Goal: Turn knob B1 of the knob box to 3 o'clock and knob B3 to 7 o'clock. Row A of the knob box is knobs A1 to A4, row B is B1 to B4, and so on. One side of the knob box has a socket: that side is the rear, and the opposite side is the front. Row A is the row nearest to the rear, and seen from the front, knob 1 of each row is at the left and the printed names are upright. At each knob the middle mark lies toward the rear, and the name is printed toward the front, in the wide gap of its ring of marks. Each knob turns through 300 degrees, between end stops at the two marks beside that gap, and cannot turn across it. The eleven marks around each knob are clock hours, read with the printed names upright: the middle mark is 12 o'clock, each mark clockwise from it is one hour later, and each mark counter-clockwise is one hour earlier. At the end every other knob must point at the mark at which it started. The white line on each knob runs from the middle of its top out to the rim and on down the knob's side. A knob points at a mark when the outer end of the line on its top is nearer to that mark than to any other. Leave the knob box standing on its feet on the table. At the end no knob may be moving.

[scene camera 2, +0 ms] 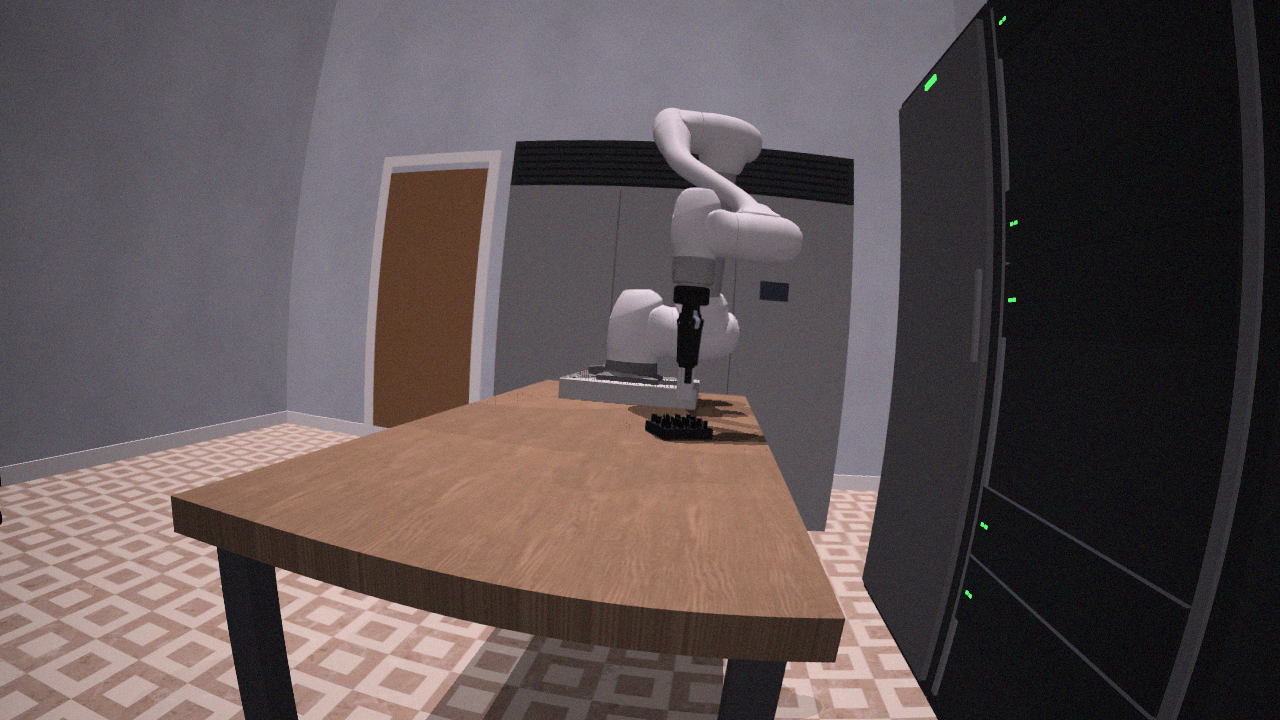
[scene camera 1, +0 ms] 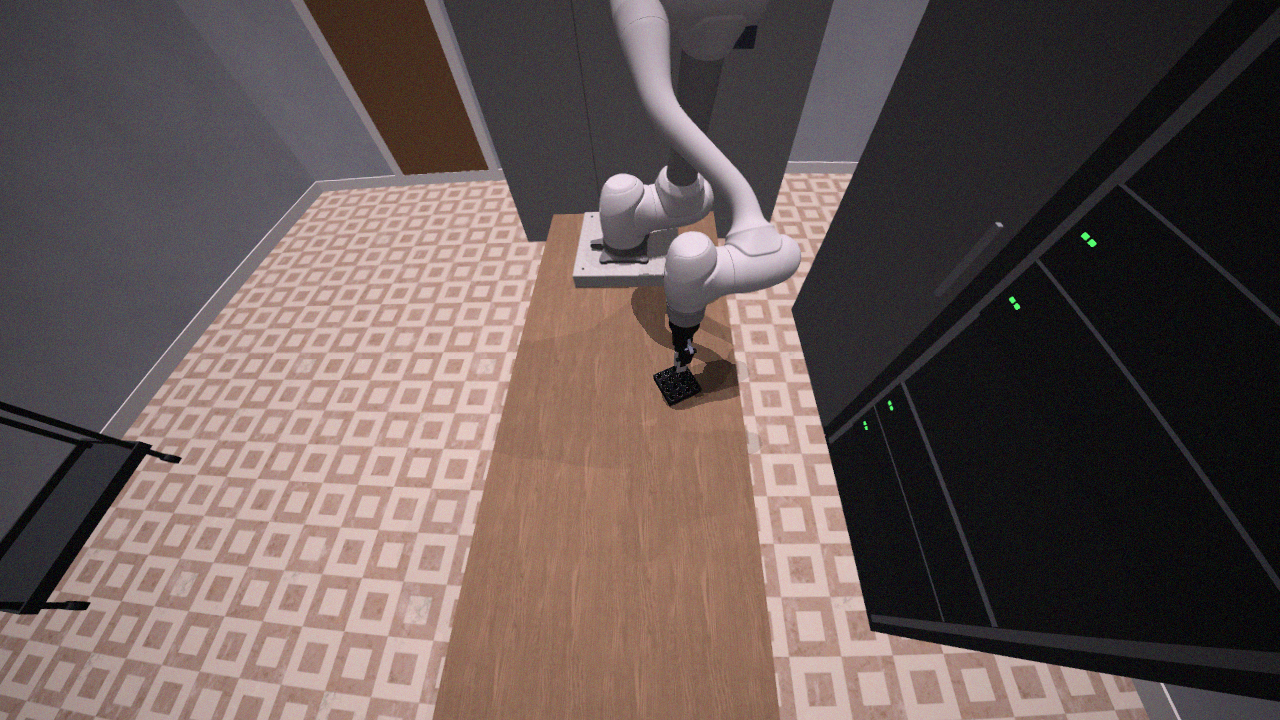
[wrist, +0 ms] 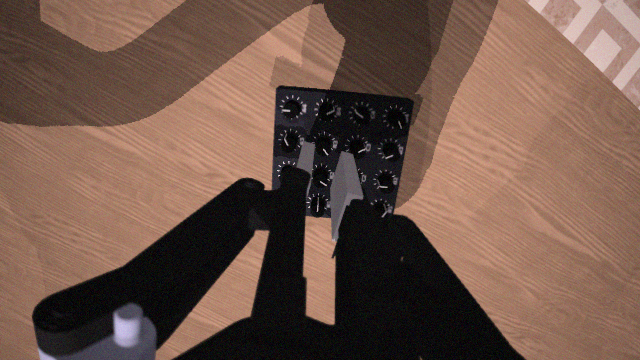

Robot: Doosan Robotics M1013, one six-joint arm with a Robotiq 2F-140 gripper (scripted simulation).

Path:
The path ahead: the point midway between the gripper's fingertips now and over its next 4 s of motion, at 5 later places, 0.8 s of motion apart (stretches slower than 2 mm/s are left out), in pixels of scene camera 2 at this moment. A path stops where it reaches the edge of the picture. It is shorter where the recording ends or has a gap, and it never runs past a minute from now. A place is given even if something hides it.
My gripper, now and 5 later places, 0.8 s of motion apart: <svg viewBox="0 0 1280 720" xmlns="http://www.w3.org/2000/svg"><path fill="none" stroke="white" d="M683 398L683 410L682 415L682 419L683 401L687 354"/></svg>

